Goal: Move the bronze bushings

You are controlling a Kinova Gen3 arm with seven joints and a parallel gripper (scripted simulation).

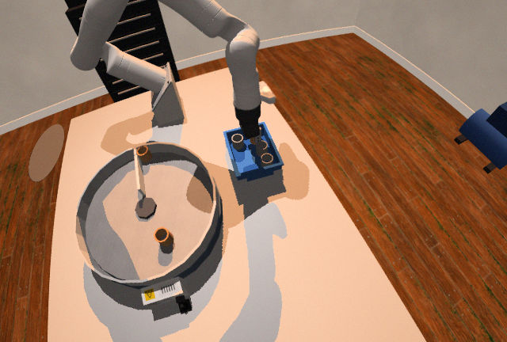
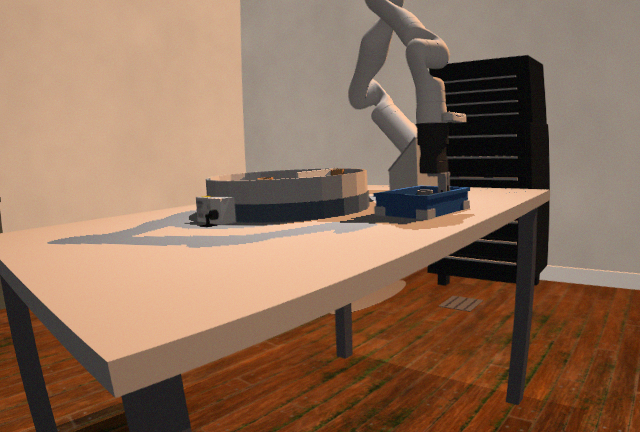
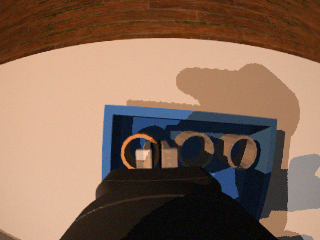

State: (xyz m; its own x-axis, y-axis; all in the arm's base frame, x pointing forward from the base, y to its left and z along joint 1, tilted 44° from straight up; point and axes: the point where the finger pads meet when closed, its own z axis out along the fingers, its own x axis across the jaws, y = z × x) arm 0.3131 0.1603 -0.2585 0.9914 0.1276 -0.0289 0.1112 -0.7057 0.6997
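Right now the blue crate is 40 mm ahead of my hand, 30 mm to the right of it and 20 mm below it. Also, from my hand: turntable disc 380 mm to the right, 170 mm ahead, 10 mm above.
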